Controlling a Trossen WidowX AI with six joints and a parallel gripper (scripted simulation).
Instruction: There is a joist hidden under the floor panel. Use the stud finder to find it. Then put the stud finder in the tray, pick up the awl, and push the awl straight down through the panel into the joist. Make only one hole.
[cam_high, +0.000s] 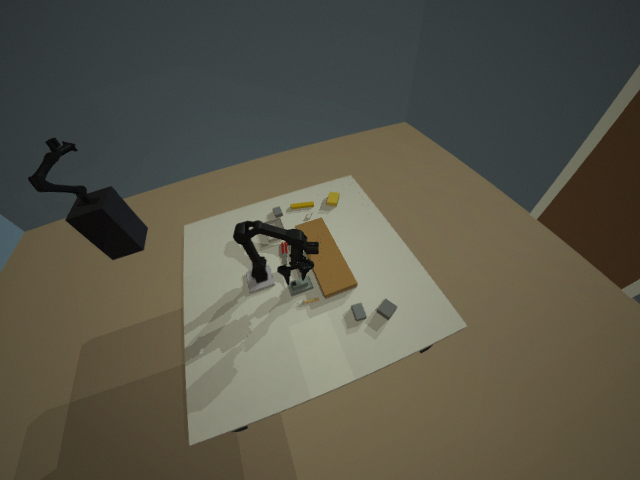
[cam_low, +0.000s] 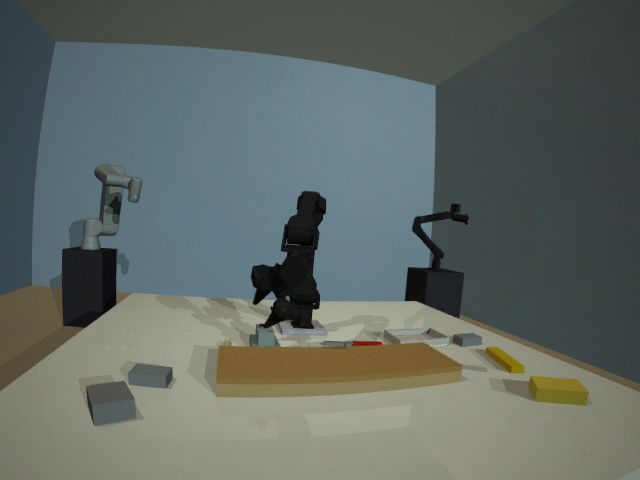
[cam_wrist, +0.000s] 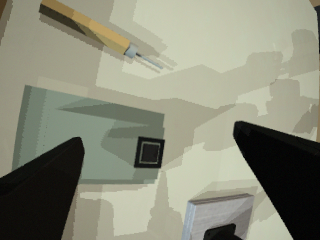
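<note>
The stud finder is 10 mm to the left of my gripper tip and 40 mm below it. The rest, counted from my gripper tip: wooden-handled pointed tool: 10 mm ahead, 80 mm to the right, 80 mm below; grey tray: 20 mm behind, 470 mm to the left, 70 mm below; red-handled tool: 10 mm behind, 260 mm to the left, 80 mm below.
</note>
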